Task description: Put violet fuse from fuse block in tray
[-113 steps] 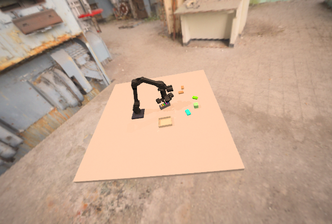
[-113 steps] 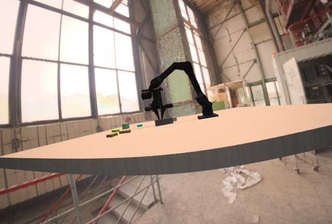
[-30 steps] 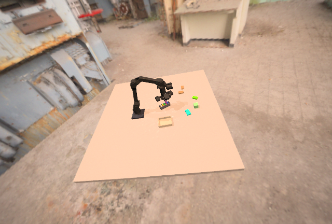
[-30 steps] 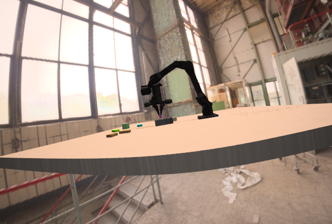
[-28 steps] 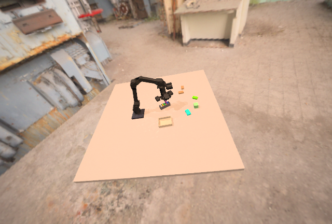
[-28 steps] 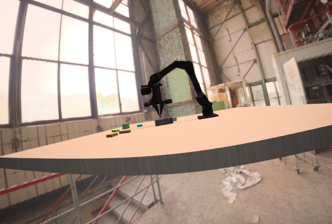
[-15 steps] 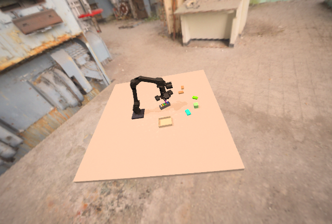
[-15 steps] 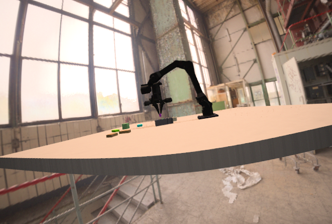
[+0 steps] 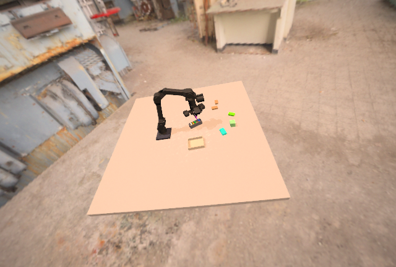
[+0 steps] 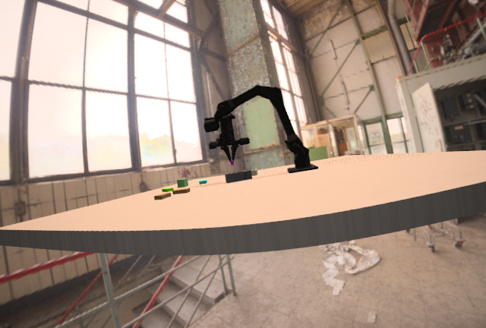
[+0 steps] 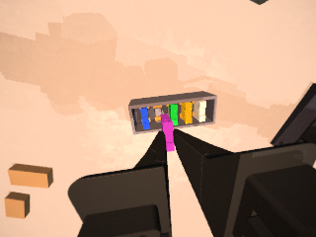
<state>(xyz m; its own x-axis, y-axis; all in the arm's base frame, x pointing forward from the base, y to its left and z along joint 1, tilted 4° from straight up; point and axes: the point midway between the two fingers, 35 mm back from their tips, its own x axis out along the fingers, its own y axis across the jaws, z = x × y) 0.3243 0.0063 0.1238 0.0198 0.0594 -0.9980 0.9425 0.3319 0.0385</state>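
Right now the tan tray is 220 mm to the right of my gripper tip, 90 mm below it and 40 mm behind it. From my gripper tip the other things lie so: green fuse: 70 mm below, 20 mm behind; then violet fuse: 10 mm below; then blue fuse: 70 mm below, 20 mm ahead, 10 mm to the left.
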